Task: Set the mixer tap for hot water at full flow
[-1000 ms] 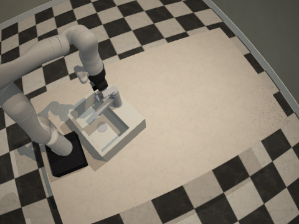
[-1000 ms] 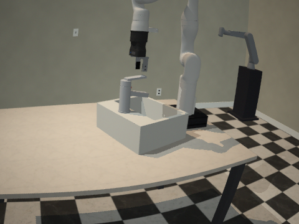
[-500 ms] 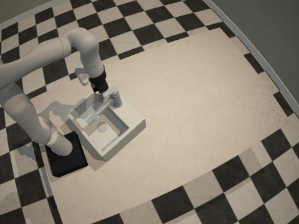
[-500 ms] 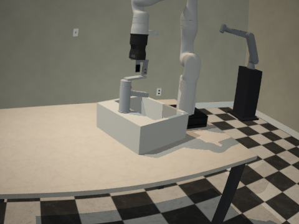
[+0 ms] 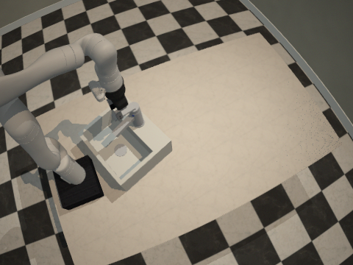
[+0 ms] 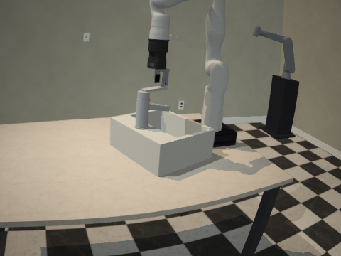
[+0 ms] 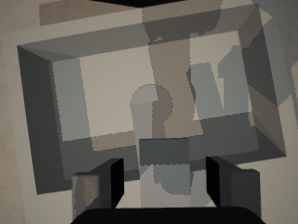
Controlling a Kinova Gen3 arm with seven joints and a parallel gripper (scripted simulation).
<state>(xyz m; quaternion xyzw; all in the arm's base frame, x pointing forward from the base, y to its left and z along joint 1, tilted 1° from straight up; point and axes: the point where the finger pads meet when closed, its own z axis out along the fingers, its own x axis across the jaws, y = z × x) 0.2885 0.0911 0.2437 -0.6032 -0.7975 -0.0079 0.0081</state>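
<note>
The lever is 20 mm ahead of my hand, 10 mm to the left of it and 30 mm below it. The rest, counted from my hand: white sink basin (40 mm behind, 30 mm to the right, 270 mm below).
</note>
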